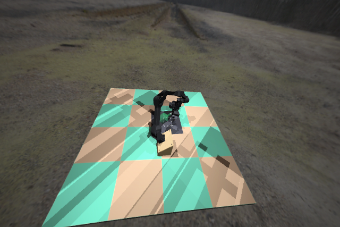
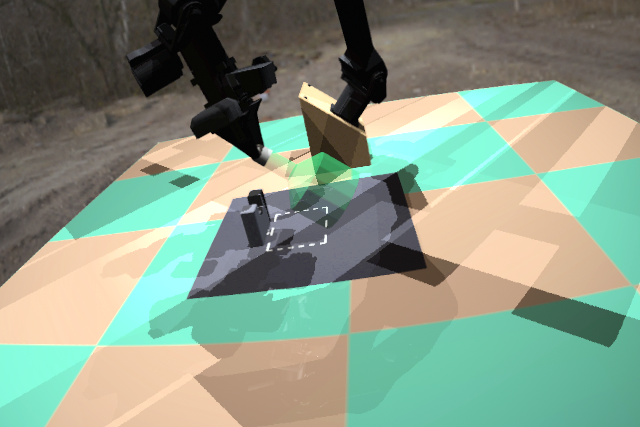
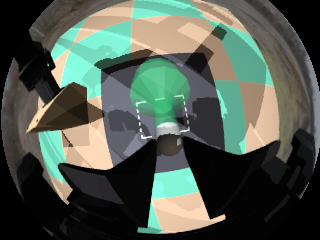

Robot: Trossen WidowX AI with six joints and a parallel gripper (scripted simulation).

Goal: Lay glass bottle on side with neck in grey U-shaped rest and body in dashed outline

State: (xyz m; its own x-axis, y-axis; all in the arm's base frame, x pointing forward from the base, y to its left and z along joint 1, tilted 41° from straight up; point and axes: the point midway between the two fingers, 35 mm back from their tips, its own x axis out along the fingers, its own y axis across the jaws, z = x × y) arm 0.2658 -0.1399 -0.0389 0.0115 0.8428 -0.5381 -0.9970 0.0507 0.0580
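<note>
Right now the green glass bottle is 4 cm to the left of my gripper tip and 3 cm below it. Round my gripper tip: dark mat 13 cm below, 5 cm to the left.
</note>
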